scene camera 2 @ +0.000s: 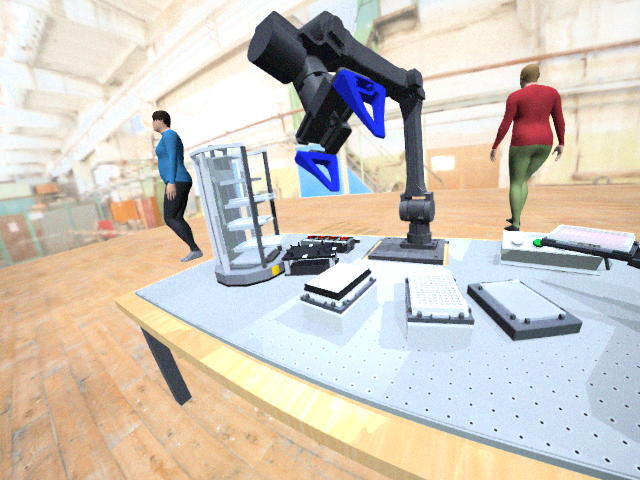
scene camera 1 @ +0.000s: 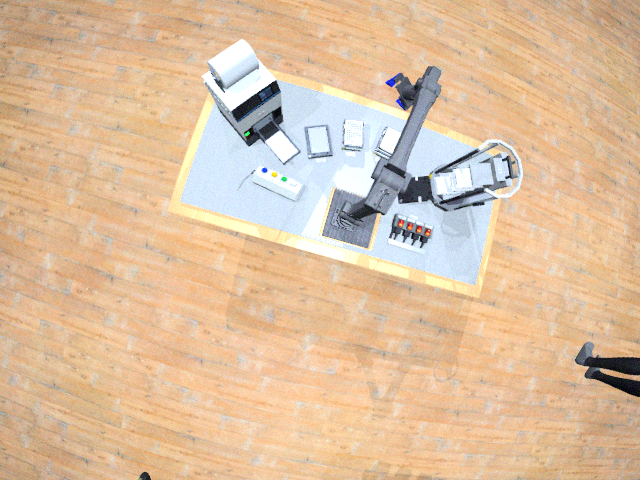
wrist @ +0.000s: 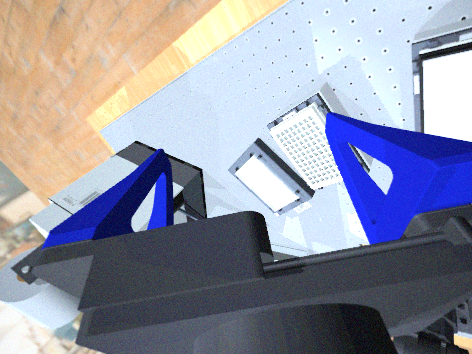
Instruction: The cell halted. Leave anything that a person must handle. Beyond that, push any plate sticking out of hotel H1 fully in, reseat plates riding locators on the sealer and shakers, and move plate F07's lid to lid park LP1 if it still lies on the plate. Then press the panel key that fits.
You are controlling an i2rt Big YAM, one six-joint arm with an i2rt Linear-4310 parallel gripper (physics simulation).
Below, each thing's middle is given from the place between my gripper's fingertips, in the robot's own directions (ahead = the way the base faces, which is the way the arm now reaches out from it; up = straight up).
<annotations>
Now: the white plate [scene camera 2: 589,237] 370 mm to the left of my hand, 340 mm behind it and 170 mm below it. From my hand the other things lie so: dark-topped plate [scene camera 2: 336,282]: 210 mm below, 110 mm behind, 100 mm to the right; then plate hotel [scene camera 2: 228,178]: 490 mm to the right, 190 mm behind, 80 mm below; then lid park LP1 [scene camera 2: 566,324]: 270 mm below, 230 mm to the left, 220 mm behind.
</annotations>
